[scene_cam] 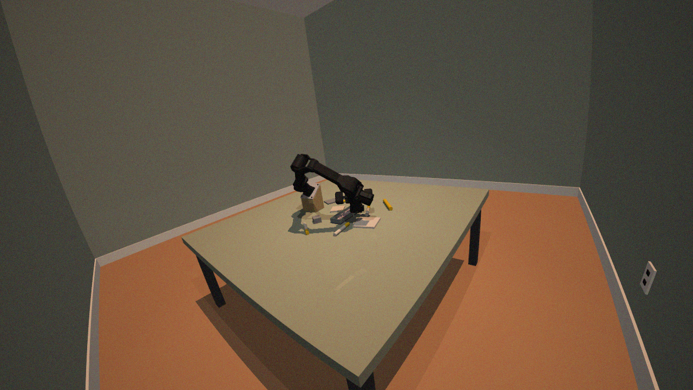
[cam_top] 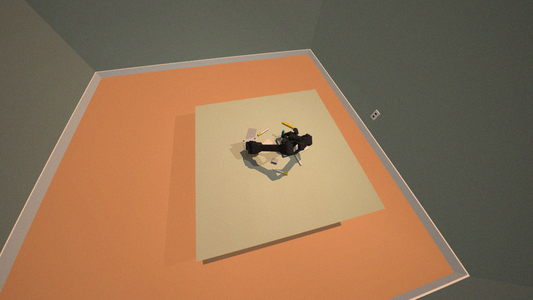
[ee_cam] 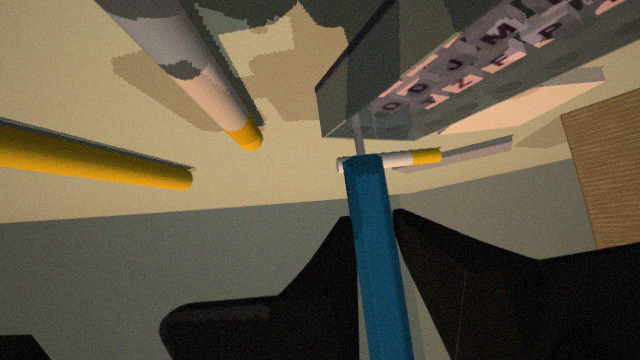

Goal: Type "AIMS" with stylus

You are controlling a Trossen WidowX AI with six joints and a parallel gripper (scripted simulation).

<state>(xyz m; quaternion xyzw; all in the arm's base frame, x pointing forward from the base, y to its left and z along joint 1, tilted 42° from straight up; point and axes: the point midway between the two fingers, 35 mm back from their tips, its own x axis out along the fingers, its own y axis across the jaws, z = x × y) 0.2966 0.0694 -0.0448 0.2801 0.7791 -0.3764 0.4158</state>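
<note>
The small grey block lies 200 mm to the right of my gripper tip, 90 mm behind it and 60 mm below it. Also, from my gripper tip: blue stylus 10 mm below; grey stylus tip 50 mm below; yellow stick 140 mm to the left, 100 mm ahead, 60 mm below.
</note>
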